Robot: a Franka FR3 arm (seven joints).
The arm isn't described. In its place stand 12 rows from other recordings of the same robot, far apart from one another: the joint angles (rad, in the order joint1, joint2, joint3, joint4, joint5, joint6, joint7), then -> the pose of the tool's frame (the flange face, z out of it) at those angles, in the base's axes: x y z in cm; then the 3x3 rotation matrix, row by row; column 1 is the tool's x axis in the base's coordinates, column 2 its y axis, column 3 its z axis.
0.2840, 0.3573, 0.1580, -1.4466, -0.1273, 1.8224, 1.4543 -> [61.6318 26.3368 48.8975], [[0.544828 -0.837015 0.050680], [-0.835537 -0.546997 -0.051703], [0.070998 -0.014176 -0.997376]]
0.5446, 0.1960, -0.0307, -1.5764, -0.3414, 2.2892, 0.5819 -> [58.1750 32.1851 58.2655], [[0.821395 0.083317 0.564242], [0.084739 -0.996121 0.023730], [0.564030 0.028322 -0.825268]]
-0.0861, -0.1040, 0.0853, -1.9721, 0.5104, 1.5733, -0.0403 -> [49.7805 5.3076 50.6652], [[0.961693 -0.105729 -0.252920], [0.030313 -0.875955 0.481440], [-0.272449 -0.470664 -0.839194]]
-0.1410, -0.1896, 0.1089, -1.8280, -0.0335, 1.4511, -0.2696 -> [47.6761 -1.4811 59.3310], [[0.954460 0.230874 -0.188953], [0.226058 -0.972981 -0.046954], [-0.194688 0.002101 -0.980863]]
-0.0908, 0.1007, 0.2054, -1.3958, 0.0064, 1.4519, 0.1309 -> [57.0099 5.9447 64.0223], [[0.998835 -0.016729 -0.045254], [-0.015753 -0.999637 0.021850], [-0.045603 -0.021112 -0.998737]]
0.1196, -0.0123, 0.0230, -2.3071, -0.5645, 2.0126, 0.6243 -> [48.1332 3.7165 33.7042], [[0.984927 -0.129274 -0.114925], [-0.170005 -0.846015 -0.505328], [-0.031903 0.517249 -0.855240]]
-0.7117, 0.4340, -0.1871, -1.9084, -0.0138, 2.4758, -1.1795 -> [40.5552 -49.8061 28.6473], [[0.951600 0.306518 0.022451], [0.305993 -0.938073 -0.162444], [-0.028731 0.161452 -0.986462]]
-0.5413, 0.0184, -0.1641, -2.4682, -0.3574, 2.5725, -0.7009 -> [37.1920 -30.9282 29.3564], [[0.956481 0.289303 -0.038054], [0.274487 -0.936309 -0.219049], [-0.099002 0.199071 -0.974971]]
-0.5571, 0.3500, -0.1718, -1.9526, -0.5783, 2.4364, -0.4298 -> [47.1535 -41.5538 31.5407], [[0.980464 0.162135 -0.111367], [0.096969 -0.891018 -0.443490], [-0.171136 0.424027 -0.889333]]
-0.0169, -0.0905, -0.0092, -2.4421, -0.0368, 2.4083, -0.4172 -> [47.8201 -1.2703 34.1648], [[0.912838 0.404417 0.056345], [0.406234 -0.913419 -0.025272], [0.041246 0.045959 -0.998091]]
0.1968, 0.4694, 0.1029, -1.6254, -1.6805, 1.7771, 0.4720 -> [68.5489 10.9886 40.8334], [[0.864381 0.069909 0.497955], [0.500414 -0.022478 -0.865494], [-0.049313 0.997300 -0.054413]]
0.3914, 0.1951, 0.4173, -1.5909, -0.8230, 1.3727, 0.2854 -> [47.7616 34.1570 53.2282], [[0.882298 0.396009 0.254416], [0.450934 -0.556188 -0.698079], [-0.134943 0.730638 -0.669297]]
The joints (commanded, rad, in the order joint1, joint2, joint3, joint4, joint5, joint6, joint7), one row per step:
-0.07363, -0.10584, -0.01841, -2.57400, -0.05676, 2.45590, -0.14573
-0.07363, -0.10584, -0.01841, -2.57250, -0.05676, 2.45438, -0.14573
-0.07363, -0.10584, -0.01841, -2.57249, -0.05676, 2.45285, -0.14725
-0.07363, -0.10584, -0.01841, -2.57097, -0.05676, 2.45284, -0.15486
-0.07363, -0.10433, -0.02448, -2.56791, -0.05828, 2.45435, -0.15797
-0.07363, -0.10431, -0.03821, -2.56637, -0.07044, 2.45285, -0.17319
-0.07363, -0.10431, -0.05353, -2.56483, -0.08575, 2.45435, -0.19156
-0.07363, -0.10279, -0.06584, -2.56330, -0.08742, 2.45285, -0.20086
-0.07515, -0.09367, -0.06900, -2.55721, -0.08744, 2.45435, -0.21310
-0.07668, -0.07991, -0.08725, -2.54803, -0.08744, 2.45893, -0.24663
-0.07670, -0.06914, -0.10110, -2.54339, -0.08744, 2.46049, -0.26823
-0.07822, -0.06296, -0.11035, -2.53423, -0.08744, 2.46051, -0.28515
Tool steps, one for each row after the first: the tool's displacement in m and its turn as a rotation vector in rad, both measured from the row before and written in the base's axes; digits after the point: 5 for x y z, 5 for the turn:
0.00037, -0.00005, 0.00045, -0.00007, 0.00002, -0.00005
-0.00016, 0.00000, -0.00013, 0.00010, 0.00157, 0.00147
0.00054, -0.00005, 0.00059, -0.00002, -0.00125, 0.00760
0.00095, -0.00273, 0.00066, -0.00053, -0.00290, -0.00170
-0.00024, -0.00600, 0.00045, -0.00606, 0.00120, 0.01096
-0.00009, -0.00671, 0.00070, -0.00803, -0.00125, 0.01508
-0.00039, -0.00540, -0.00023, 0.00034, 0.00198, -0.00174
0.00172, -0.00234, -0.00153, 0.00017, 0.00213, 0.00761
0.00191, -0.00915, -0.00219, 0.00132, 0.00154, 0.01394
0.00036, -0.00635, -0.00291, 0.00129, 0.00552, 0.00778
0.00212, -0.00535, 0.00077, -0.00026, -0.00215, 0.00609

